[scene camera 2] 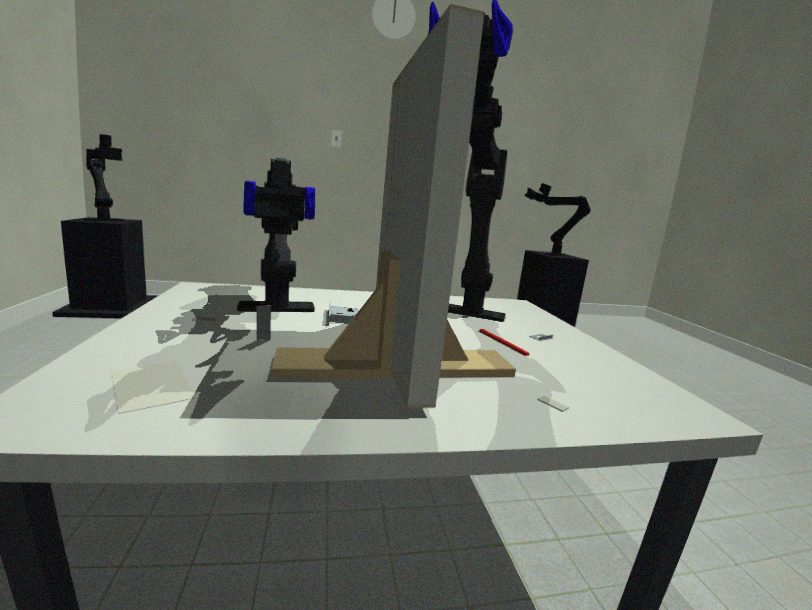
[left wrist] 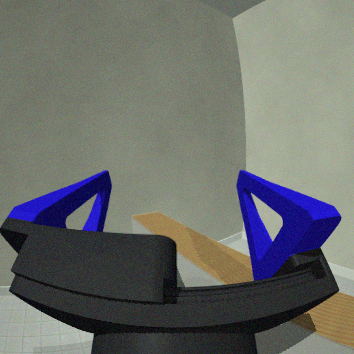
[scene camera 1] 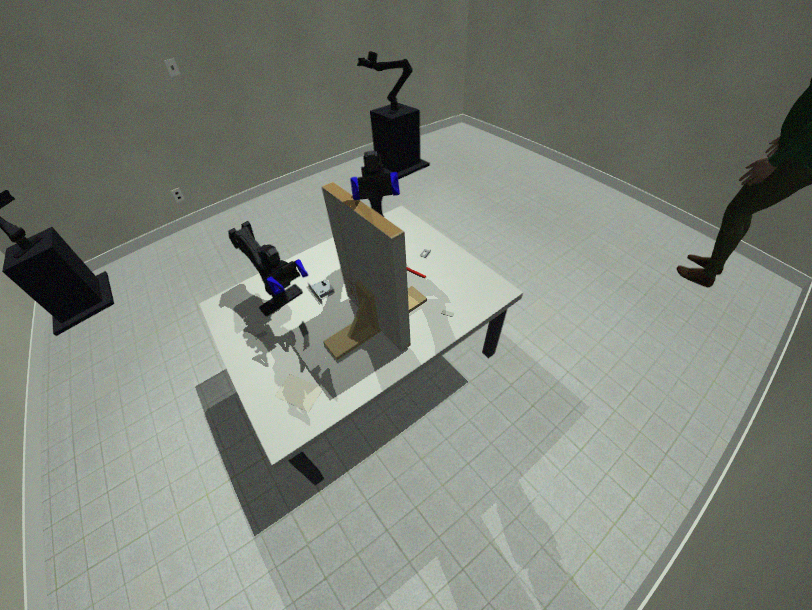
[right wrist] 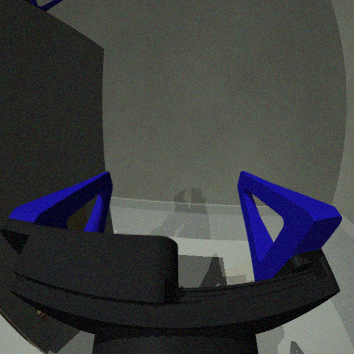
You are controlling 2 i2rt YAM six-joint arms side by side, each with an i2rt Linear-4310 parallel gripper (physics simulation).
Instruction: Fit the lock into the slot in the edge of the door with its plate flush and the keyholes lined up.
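Seen in the pictures: left gripper, fingertip midpoint: (scene camera 2: 461,2) (left wrist: 173,177) (scene camera 1: 375,186) (right wrist: 54,8); right gripper, fingertip midpoint: (scene camera 2: 281,189) (scene camera 1: 295,281) (right wrist: 174,178); left arm's base, link origin: (scene camera 2: 471,313); right arm's base, link origin: (scene camera 2: 276,308) (scene camera 1: 281,300).
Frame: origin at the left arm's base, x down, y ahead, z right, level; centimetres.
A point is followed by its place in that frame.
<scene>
The lock (scene camera 1: 321,288) @(x -2.0, y 28.7, z 29.7 cm) (scene camera 2: 341,313) @(x -2.0, y 30.5, z 29.1 cm), a small silvery case with a plate along one side, lies on the table left of the door. The door (scene camera 1: 367,262) @(x -36.7, y 55.1, z 6.4 cm) (scene camera 2: 426,196) @(x -32.4, y 66.5, z -0.4 cm) (left wrist: 190,245) @(x -55.3, y 56.1, z 2.7 cm) (right wrist: 50,125) @(x -36.1, y 52.2, z 8.1 cm) stands upright, grey-faced with a wooden top edge. Its slot does not show in these views. My right gripper (scene camera 1: 288,275) @(x -31.5, y 53.8, z 31.6 cm) (scene camera 2: 278,200) @(x -31.5, y 53.8, z 31.6 cm) (right wrist: 174,178) @(x -31.5, y 53.8, z 31.6 cm) is open and empty, raised above the table on the lock's side of the door. My left gripper (scene camera 1: 374,185) @(x -62.4, y 52.8, z 1.0 cm) (left wrist: 173,177) @(x -62.4, y 52.8, z 1.0 cm) is open and empty, high by the door's top; the door partly hides it in scene camera 2.
A wooden stand (scene camera 1: 347,340) @(x -1.8, y 59.3, z 19.0 cm) (scene camera 2: 295,364) @(x -1.8, y 63.1, z 21.3 cm) braces the door. Left of it are a small upright grey block (scene camera 1: 303,331) @(x -3.1, y 52.8, z 36.5 cm) (scene camera 2: 263,322) @(x -4.0, y 52.5, z 36.3 cm) and a thin beige sheet (scene camera 1: 298,392) @(x -0.1, y 78.4, z 38.3 cm) (scene camera 2: 150,387) @(x -0.1, y 79.2, z 37.2 cm). Right of the door lie a red rod (scene camera 1: 416,271) @(x -0.9, y 25.0, z -14.3 cm) (scene camera 2: 503,342) @(x -0.4, y 23.7, z -11.8 cm) and small metal pieces (scene camera 1: 425,252) (scene camera 2: 552,403).
</scene>
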